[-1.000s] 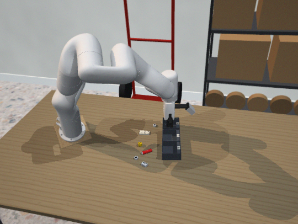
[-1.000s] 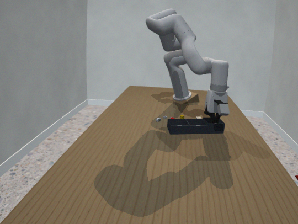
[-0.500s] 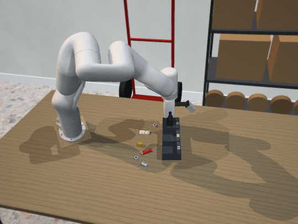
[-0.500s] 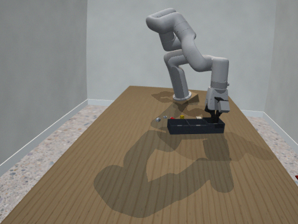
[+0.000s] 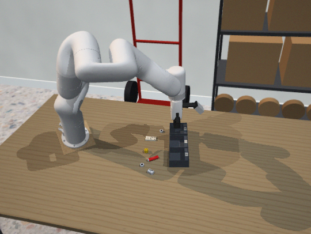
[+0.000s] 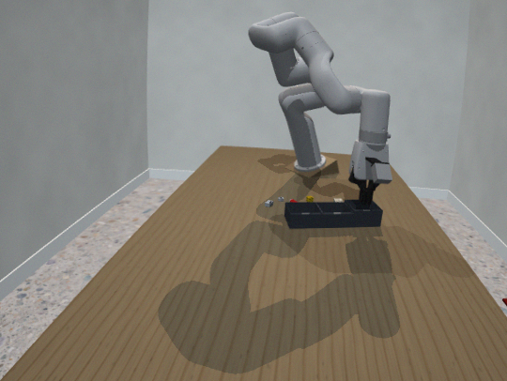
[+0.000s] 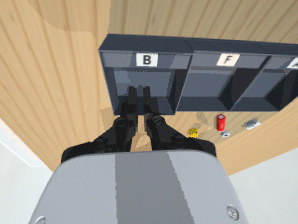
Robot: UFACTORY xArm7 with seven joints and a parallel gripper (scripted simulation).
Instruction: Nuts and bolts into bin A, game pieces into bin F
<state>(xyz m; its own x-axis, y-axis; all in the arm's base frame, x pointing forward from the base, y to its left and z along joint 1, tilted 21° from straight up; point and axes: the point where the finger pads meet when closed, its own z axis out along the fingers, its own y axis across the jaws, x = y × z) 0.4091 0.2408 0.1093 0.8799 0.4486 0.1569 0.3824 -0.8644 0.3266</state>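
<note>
Right now my hand is 27 cm to the left of the metal piece, 6 cm above it and 2 cm past it. From my hand the other things lie so: white domino (10 cm behind, 7 cm to the right, 6 cm below); then yellow die (16 cm to the right, 9 cm behind, 6 cm below); then dark bin (8 cm to the right, 5 cm below, 4 cm ahead).
</note>
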